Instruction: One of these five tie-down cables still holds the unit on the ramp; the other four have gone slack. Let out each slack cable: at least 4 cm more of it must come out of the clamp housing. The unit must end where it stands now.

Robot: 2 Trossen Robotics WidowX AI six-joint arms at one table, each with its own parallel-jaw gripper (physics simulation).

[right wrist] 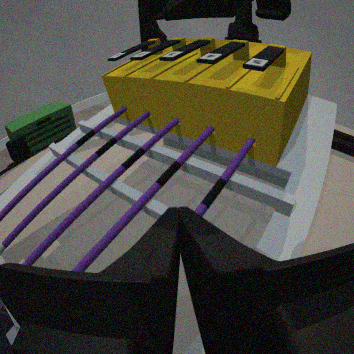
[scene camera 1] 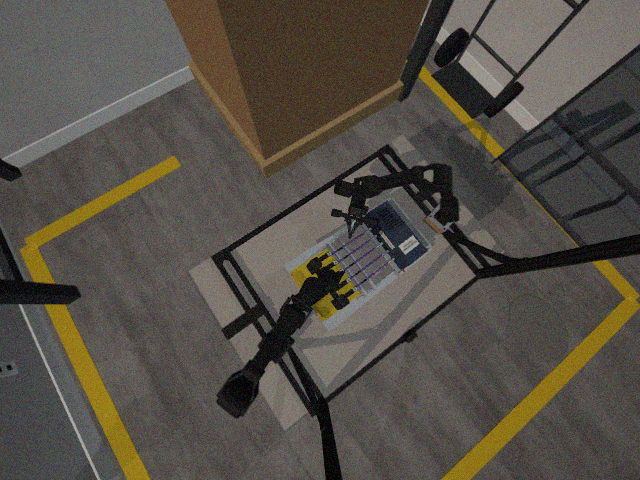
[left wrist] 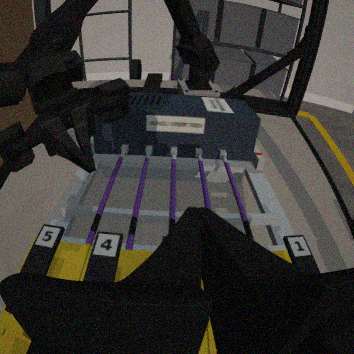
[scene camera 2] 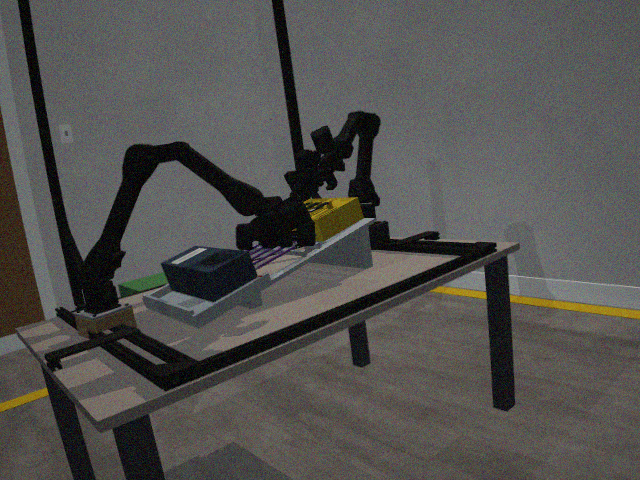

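Observation:
The dark blue unit [scene camera 1: 390,219] [scene camera 2: 211,273] [left wrist: 230,130] rests low on the light grey ramp [scene camera 2: 341,253] [right wrist: 320,125]. Five purple cables with black bands, one of them the middle cable [left wrist: 173,190], run from it to the yellow clamp housing [scene camera 1: 324,312] [scene camera 2: 338,224] [right wrist: 200,100]. Black levers numbered 5 [left wrist: 48,235], 4 [left wrist: 106,245] and 1 [left wrist: 298,246] show in the left wrist view; my left gripper [left wrist: 195,216] hides levers 2 and 3. It is shut and empty over the housing. My right gripper [left wrist: 92,169] [right wrist: 177,216] is shut and empty, above the ramp's side by cable 5.
A green box [scene camera 2: 142,284] [right wrist: 40,120] stands on the table beyond the ramp. A black frame [scene camera 2: 289,335] runs along the table's edges. My right arm [scene camera 2: 217,180] reaches over the ramp from the unit's end, its gripper close to the unit's corner.

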